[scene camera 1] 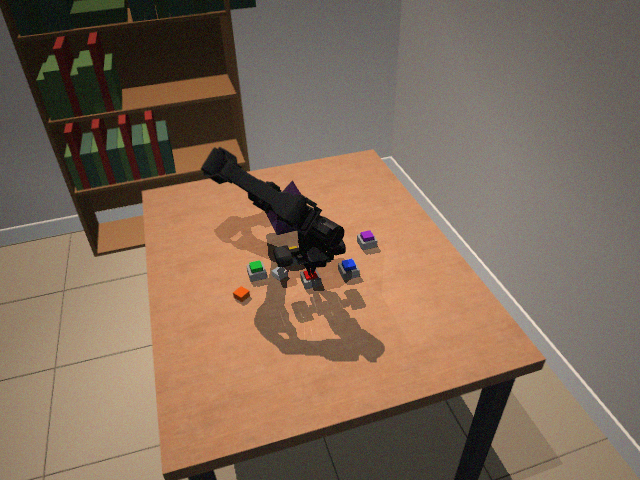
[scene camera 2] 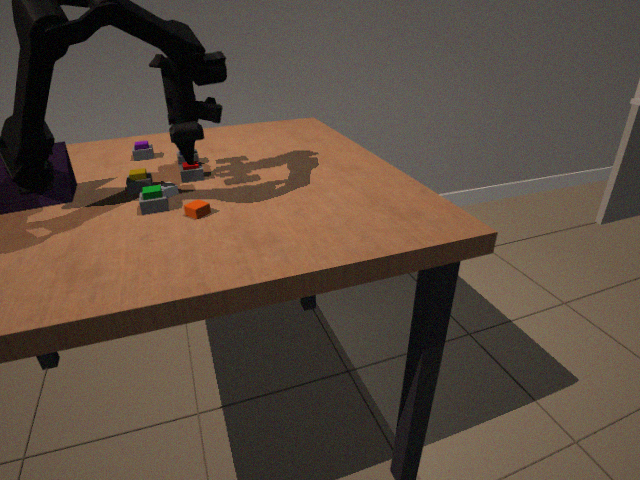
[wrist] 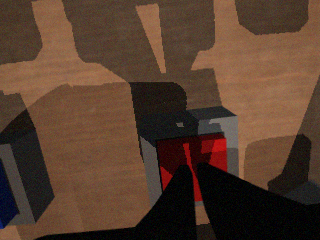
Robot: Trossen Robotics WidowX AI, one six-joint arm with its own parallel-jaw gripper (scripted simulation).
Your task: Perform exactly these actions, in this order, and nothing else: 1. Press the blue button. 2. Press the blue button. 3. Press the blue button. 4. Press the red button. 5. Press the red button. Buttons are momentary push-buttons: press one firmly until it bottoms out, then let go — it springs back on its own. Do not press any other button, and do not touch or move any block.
Labels:
my gripper: scene camera 1; scene camera 2 190, 163; wrist
same spot on my gripper: (wrist: 227, 199) = (scene camera 1: 308, 267)

